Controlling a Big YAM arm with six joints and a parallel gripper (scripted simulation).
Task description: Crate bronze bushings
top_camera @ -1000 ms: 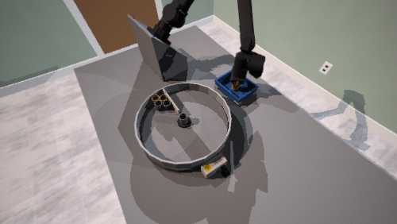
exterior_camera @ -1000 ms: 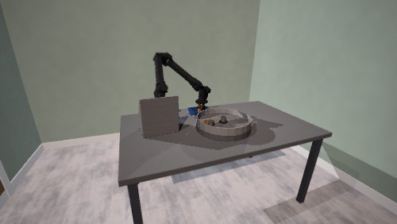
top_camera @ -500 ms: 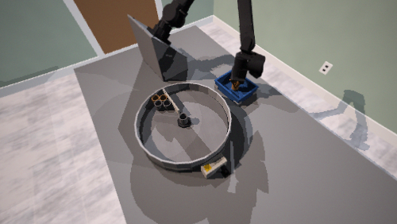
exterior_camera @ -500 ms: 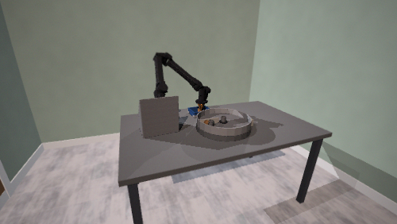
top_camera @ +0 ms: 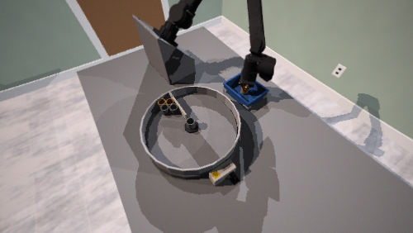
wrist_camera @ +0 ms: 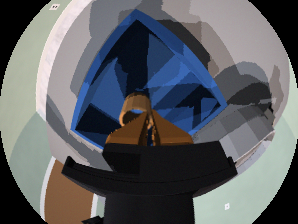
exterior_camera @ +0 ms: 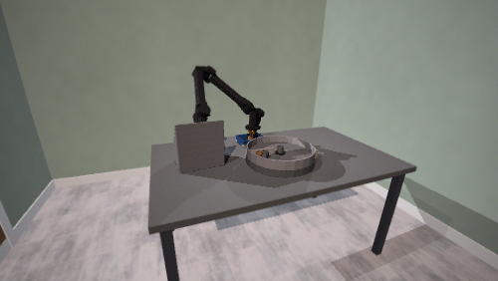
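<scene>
Right now the blue crate is 2 cm below my hand, 1 cm to the left of it and 1 cm behind it. Also, from my hand: round turning table: 35 cm to the right, 3 cm ahead, 1 cm above.
</scene>
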